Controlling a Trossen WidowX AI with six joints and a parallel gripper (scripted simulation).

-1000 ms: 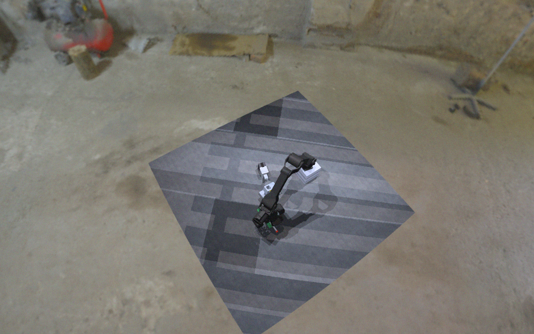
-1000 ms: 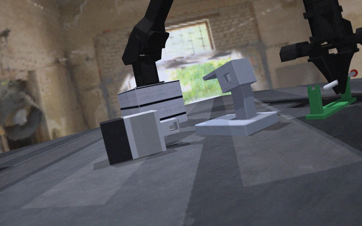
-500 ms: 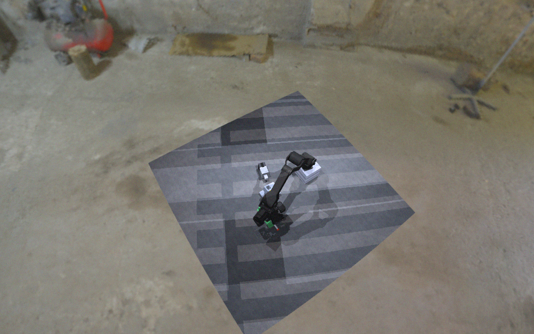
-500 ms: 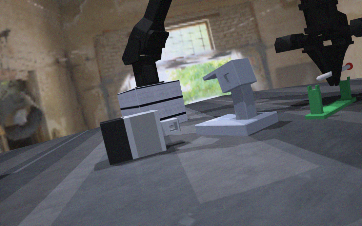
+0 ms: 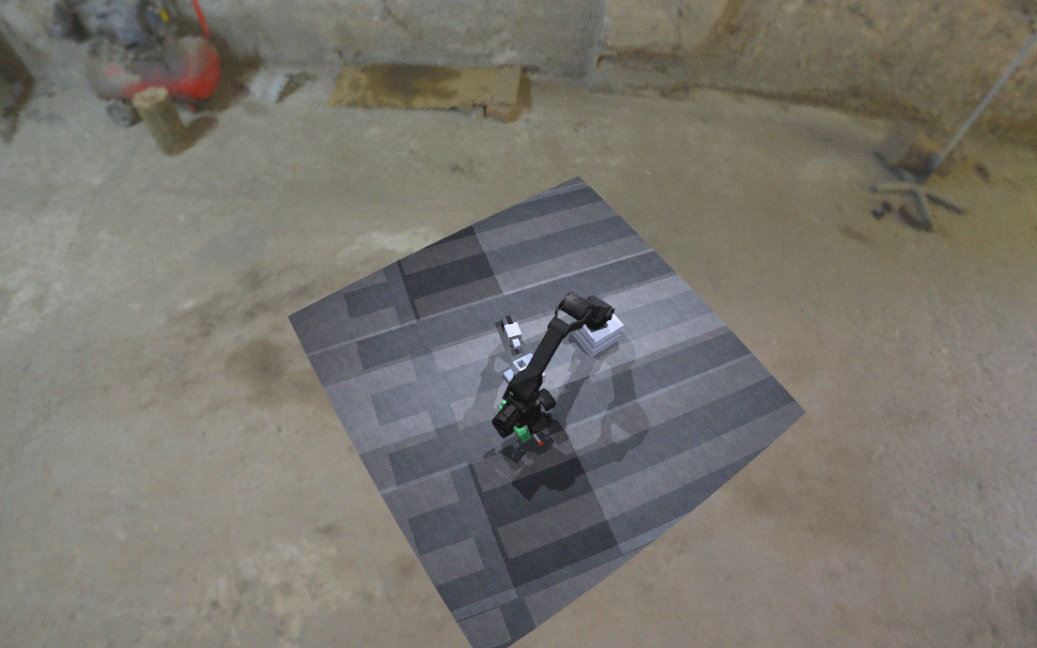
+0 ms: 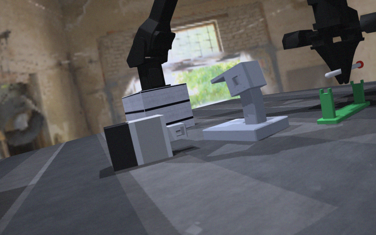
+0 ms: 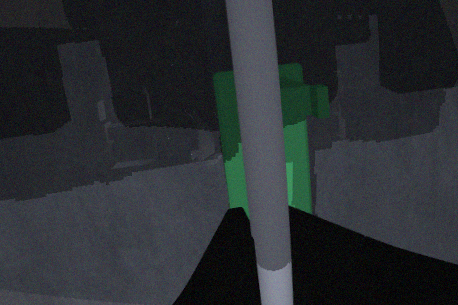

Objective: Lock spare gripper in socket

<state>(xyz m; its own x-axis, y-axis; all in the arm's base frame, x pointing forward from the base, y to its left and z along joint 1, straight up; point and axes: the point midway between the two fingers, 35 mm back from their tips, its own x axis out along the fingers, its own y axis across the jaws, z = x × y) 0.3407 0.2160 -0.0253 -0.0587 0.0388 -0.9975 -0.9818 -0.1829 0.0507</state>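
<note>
Now: gripper tip 2 cm short of the cradle, 3 cm to the left of it and 2 cm above it. Round my gripper tip: grey mount: 6 cm behind, 16 cm to the right, 1 cm above; spare gripper: 9 cm behind, 31 cm to the right, 2 cm below.
</note>
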